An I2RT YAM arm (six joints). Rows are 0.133 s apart.
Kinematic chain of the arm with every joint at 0, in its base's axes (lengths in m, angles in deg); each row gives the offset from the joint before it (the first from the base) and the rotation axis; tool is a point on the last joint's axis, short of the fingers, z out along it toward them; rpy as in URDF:
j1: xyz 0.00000 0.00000 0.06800 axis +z
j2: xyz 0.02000 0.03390 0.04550 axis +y
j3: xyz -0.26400 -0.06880 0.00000 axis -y
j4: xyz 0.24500 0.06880 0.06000 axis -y
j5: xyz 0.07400 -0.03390 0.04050 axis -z
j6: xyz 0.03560 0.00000 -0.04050 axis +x
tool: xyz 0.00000 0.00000 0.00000 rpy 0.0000 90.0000 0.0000
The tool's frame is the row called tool.
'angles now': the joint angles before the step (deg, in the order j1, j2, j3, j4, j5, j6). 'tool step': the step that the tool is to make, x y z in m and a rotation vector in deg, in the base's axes. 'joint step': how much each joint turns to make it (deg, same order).
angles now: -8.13 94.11 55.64 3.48 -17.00 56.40
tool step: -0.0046 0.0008 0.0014 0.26 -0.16 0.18
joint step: -0.01 -1.12 -0.92 -0.04 -0.31 0.13
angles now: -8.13 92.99 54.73 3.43 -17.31 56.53
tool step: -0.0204 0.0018 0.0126 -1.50 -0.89 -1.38
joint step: 0.01 -5.77 -3.00 -1.77 1.91 -0.35
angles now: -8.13 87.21 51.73 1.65 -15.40 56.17
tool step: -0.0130 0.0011 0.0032 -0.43 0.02 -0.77
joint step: -0.04 -3.24 -2.18 -1.00 0.84 0.05
